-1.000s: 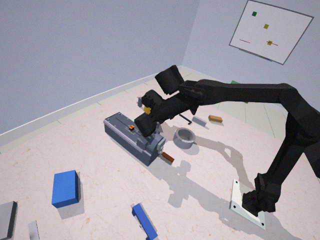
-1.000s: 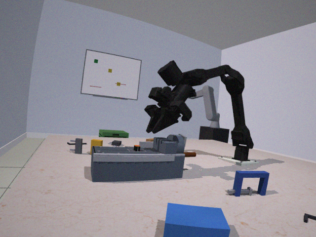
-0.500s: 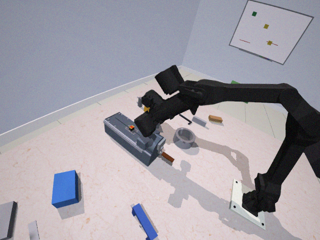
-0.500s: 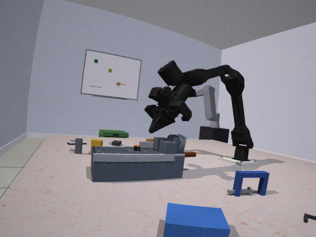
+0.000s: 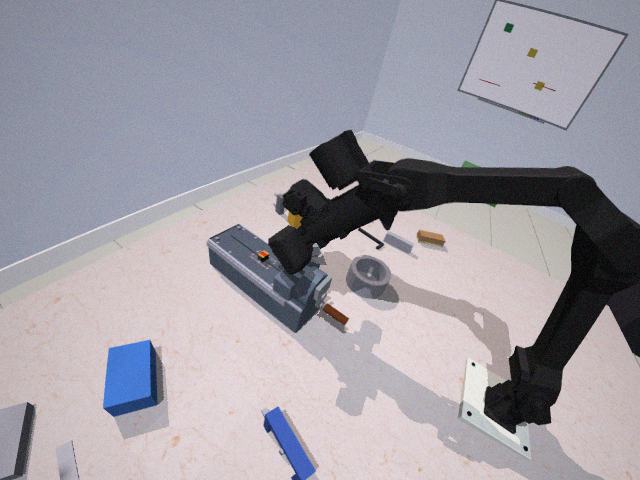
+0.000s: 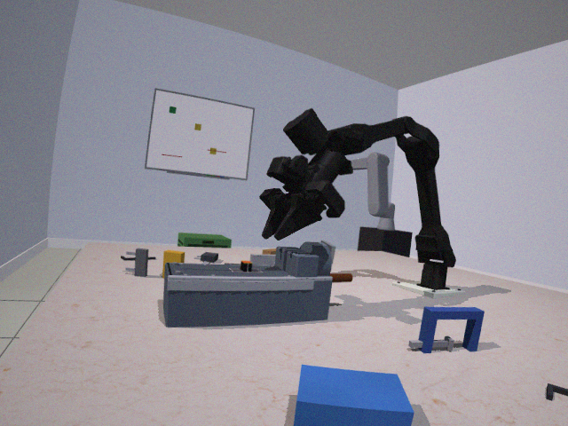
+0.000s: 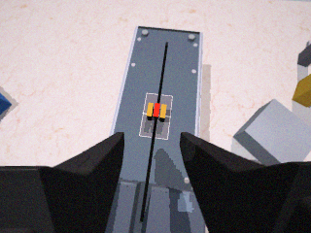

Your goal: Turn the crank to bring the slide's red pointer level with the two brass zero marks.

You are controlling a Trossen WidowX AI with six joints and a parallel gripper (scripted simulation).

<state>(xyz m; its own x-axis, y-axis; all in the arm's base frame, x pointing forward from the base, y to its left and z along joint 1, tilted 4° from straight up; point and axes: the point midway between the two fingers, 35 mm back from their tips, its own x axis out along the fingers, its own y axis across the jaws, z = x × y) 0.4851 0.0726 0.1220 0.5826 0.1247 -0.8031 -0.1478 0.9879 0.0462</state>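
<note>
My gripper tip is 5 cm above the red pointer and 4 cm short of it. The rest, counted from my gripper tip: brown crank handle (15 cm behind, 7 cm below); then yellow block (23 cm to the right, 13 cm ahead, 10 cm below); then grey block (16 cm to the right, 11 cm below, 5 cm ahead).
</note>
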